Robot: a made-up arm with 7 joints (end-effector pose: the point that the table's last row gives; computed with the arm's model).
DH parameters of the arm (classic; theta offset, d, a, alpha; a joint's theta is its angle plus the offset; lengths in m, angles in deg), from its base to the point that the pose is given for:
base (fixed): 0 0 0 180
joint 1: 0 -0.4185 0 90
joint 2: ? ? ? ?
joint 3: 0 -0.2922 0 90
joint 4: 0 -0.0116 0 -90
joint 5: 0 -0.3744 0 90
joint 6: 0 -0.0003 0 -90
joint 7: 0 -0.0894 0 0
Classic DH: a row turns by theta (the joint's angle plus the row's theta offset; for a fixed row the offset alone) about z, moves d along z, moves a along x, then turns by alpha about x.
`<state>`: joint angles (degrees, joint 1 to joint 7).
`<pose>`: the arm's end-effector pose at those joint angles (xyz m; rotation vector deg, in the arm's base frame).
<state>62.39 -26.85 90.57 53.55 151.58 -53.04 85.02</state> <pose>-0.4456 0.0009 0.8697 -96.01 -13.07 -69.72</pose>
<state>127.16 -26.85 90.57 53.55 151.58 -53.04 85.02</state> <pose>-0.1892 0.4034 0.8697 -104.49 47.91 -114.19</pose>
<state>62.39 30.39 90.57 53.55 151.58 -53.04 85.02</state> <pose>-0.2257 -0.4196 0.8369 -63.30 30.34 -41.01</pose>
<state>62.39 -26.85 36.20 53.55 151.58 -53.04 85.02</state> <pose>-0.1657 -0.1573 1.0063 -95.37 -42.81 -14.15</pose>
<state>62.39 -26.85 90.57 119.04 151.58 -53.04 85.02</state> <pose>-0.3143 -0.1687 0.4536 -30.29 -46.15 -80.43</pose>
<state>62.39 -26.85 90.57 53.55 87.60 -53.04 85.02</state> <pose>-0.4068 0.0104 0.9340 -117.26 -82.97 -45.50</pose>
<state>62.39 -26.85 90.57 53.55 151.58 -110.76 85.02</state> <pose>-0.3753 0.0009 0.8196 -42.63 -37.65 -52.65</pose>
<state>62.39 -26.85 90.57 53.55 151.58 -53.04 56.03</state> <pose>-0.4456 0.0009 0.8697 -95.68 -39.14 -90.66</pose>
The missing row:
joint 2: 0 -0.0126 0 -90
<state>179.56 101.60 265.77 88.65 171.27 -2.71 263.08</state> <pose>-0.2942 -0.4529 0.3815 -84.68 50.89 47.88</pose>
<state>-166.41 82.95 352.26 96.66 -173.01 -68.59 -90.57</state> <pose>-0.2087 0.0306 0.0475 -59.16 -44.27 77.56</pose>
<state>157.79 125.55 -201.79 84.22 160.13 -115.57 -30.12</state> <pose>-0.4148 -0.0026 0.5261 26.50 -96.87 23.57</pose>
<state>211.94 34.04 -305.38 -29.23 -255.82 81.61 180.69</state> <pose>-0.2071 0.0102 1.0438 6.25 -122.90 -14.29</pose>
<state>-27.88 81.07 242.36 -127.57 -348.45 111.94 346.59</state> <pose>0.2858 -0.1686 0.2701 -17.45 -84.12 51.11</pose>
